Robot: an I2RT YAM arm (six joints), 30 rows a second.
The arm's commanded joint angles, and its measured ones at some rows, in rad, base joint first. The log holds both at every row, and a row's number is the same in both.
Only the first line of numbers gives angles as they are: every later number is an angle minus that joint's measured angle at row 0.
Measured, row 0:
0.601 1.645 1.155 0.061 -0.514 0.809
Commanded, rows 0 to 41:
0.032 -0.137 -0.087 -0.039 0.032 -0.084
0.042 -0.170 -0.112 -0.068 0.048 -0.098
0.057 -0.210 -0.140 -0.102 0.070 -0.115
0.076 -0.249 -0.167 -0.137 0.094 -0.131
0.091 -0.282 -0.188 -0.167 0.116 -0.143
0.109 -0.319 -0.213 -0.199 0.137 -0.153
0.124 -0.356 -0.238 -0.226 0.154 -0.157
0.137 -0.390 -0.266 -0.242 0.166 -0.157
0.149 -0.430 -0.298 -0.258 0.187 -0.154
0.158 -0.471 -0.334 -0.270 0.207 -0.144
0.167 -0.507 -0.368 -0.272 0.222 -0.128
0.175 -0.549 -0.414 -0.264 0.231 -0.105
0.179 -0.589 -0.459 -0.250 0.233 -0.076
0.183 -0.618 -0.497 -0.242 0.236 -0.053
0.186 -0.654 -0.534 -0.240 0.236 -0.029
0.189 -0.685 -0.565 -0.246 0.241 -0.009
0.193 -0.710 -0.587 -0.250 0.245 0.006
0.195 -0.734 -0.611 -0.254 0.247 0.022
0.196 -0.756 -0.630 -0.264 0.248 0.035
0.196 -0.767 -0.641 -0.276 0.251 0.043
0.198 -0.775 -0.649 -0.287 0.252 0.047
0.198 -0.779 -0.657 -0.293 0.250 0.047
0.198 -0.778 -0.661 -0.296 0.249 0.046
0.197 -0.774 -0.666 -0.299 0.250 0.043
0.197 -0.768 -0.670 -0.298 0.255 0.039
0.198 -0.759 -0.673 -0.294 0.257 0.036
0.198 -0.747 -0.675 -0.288 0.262 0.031
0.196 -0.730 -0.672 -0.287 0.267 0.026
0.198 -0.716 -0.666 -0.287 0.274 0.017
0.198 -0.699 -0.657 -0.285 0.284 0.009
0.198 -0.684 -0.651 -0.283 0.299 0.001
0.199 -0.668 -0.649 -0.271 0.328 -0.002
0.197 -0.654 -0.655 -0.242 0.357 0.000
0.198 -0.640 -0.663 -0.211 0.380 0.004
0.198 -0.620 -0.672 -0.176 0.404 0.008
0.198 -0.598 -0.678 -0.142 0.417 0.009
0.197 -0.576 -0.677 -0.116 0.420 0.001
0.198 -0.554 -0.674 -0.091 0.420 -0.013
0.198 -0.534 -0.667 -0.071 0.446 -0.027
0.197 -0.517 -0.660 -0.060 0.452 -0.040
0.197 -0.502 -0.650 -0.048 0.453 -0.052
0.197 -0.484 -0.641 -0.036 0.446 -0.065
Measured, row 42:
0.193 -0.514 -0.664 -0.118 0.397 -0.008
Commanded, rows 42 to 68:
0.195 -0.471 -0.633 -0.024 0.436 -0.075
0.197 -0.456 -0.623 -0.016 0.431 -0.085
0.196 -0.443 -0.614 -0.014 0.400 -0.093
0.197 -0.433 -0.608 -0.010 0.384 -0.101
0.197 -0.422 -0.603 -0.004 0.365 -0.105
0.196 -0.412 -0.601 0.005 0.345 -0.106
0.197 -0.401 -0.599 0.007 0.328 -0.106
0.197 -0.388 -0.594 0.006 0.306 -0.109
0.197 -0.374 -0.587 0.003 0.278 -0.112
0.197 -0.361 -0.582 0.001 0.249 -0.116
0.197 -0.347 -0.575 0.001 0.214 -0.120
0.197 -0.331 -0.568 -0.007 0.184 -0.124
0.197 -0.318 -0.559 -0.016 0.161 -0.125
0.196 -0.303 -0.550 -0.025 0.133 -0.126
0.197 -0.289 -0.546 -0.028 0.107 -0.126
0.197 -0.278 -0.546 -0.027 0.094 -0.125
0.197 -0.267 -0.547 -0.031 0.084 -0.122
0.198 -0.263 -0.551 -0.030 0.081 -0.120
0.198 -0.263 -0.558 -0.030 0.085 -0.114
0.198 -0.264 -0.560 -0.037 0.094 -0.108
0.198 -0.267 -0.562 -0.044 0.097 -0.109
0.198 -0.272 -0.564 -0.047 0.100 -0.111
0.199 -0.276 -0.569 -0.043 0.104 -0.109
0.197 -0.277 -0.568 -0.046 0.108 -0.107
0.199 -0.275 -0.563 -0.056 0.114 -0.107
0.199 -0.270 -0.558 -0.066 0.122 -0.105
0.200 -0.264 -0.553 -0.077 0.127 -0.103
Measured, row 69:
0.193 -0.268 -0.567 -0.041 0.122 -0.092
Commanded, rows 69 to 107:
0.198 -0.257 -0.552 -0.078 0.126 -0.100
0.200 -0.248 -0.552 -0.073 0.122 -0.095
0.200 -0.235 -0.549 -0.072 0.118 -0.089
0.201 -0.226 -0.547 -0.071 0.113 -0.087
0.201 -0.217 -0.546 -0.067 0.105 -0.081
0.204 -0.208 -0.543 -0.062 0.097 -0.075
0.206 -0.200 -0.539 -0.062 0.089 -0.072
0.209 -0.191 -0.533 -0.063 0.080 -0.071
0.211 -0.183 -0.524 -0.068 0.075 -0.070
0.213 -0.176 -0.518 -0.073 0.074 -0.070
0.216 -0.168 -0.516 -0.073 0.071 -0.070
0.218 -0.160 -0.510 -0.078 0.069 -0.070
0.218 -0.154 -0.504 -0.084 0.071 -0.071
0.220 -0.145 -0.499 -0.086 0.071 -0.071
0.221 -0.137 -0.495 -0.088 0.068 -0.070
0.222 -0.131 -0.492 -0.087 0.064 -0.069
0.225 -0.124 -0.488 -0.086 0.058 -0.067
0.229 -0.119 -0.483 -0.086 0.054 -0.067
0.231 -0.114 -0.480 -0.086 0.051 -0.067
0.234 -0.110 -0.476 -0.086 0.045 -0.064
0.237 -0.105 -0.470 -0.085 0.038 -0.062
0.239 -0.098 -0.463 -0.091 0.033 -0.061
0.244 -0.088 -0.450 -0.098 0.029 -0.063
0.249 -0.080 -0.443 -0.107 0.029 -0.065
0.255 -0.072 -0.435 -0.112 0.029 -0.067
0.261 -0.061 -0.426 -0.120 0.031 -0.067
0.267 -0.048 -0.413 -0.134 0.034 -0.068
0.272 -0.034 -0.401 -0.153 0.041 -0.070
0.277 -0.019 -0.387 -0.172 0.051 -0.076
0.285 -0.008 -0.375 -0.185 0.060 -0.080
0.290 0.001 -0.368 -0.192 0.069 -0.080
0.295 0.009 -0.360 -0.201 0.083 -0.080
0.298 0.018 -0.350 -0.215 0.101 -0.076
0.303 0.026 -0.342 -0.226 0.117 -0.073
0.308 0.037 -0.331 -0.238 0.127 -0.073
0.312 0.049 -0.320 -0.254 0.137 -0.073
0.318 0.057 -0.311 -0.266 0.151 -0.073
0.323 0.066 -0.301 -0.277 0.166 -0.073
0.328 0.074 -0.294 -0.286 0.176 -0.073
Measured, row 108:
0.312 0.037 -0.312 -0.199 0.104 -0.078
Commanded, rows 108 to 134:
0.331 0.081 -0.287 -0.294 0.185 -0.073
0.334 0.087 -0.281 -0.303 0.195 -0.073
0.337 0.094 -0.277 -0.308 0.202 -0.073
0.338 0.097 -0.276 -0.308 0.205 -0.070
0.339 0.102 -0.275 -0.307 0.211 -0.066
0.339 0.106 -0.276 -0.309 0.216 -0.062
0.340 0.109 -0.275 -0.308 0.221 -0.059
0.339 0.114 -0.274 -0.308 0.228 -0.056
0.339 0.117 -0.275 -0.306 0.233 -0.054
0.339 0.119 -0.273 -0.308 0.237 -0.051
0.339 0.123 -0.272 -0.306 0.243 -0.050
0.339 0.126 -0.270 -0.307 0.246 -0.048
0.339 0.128 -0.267 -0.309 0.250 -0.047
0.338 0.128 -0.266 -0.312 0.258 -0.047
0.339 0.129 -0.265 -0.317 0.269 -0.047
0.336 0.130 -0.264 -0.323 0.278 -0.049
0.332 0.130 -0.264 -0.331 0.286 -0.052
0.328 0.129 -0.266 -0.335 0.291 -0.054
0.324 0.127 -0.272 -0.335 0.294 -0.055
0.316 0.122 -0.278 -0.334 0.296 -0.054
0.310 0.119 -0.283 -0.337 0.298 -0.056
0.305 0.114 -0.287 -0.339 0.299 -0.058
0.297 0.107 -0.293 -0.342 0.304 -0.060
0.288 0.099 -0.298 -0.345 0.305 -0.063
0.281 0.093 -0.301 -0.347 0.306 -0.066
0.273 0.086 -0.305 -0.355 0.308 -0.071
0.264 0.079 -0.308 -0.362 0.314 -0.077
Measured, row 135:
0.304 0.070 -0.264 -0.255 0.177 -0.057
